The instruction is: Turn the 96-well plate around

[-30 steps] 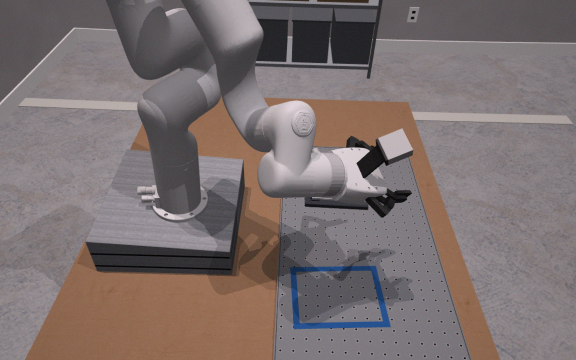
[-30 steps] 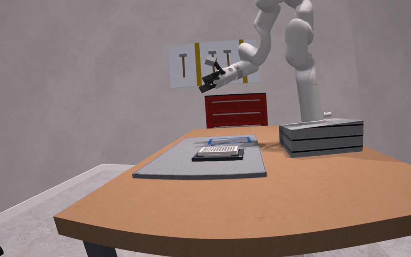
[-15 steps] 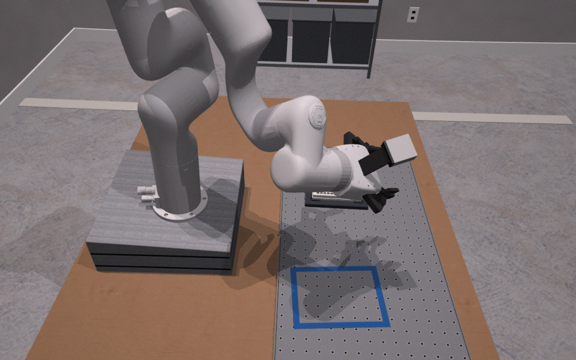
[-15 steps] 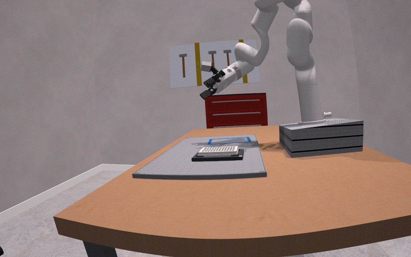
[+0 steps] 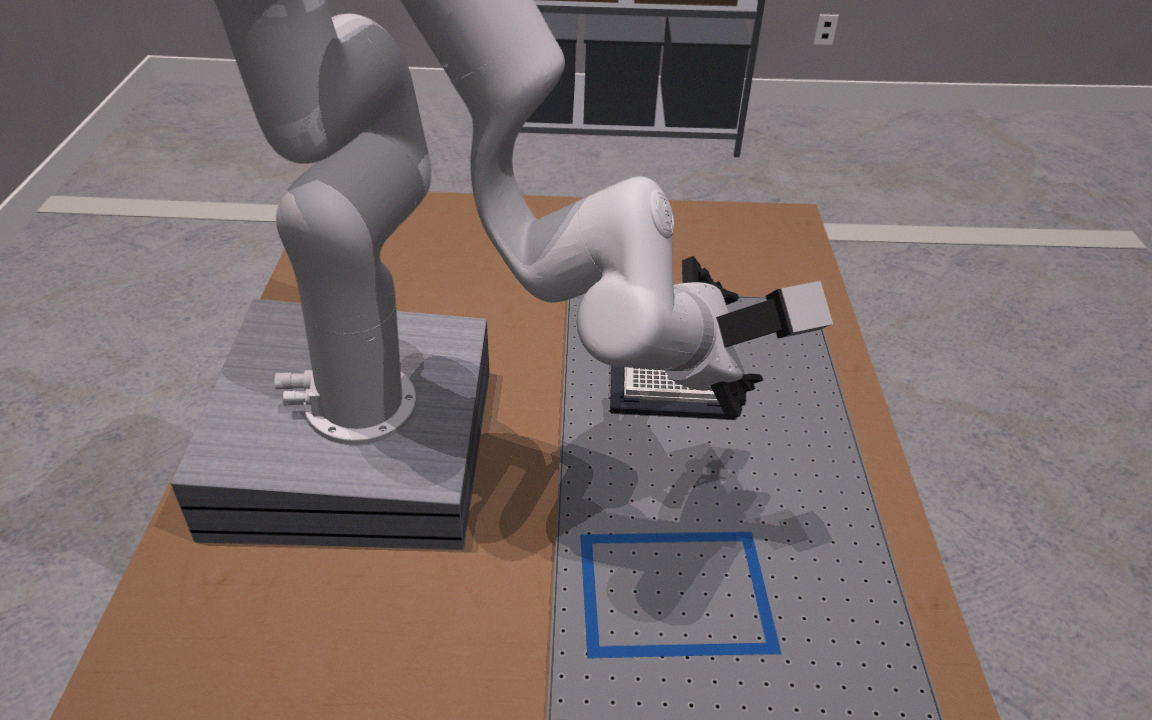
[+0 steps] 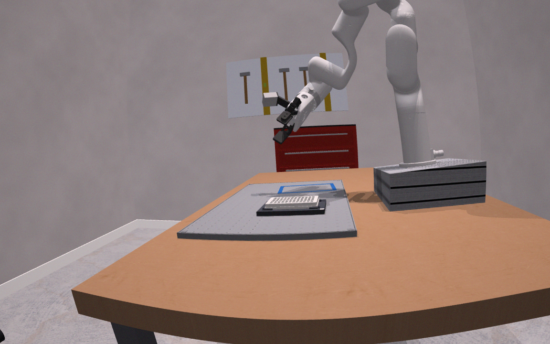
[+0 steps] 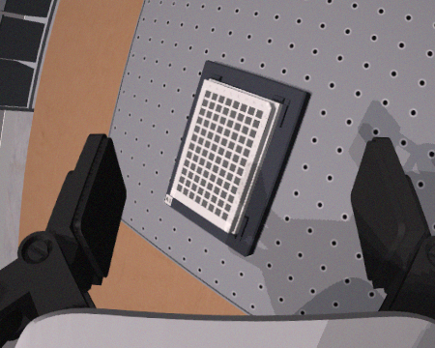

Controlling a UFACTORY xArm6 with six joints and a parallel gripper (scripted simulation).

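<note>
My gripper is now 18 cm above the white 96-well plate, 15 cm to the right of it and 2 cm past it. From my hand the other things lie so: black plate nest N1 (20 cm below, 15 cm to the left, 2 cm behind); then small A1 label (22 cm to the left, 19 cm below, 9 cm behind).
</note>
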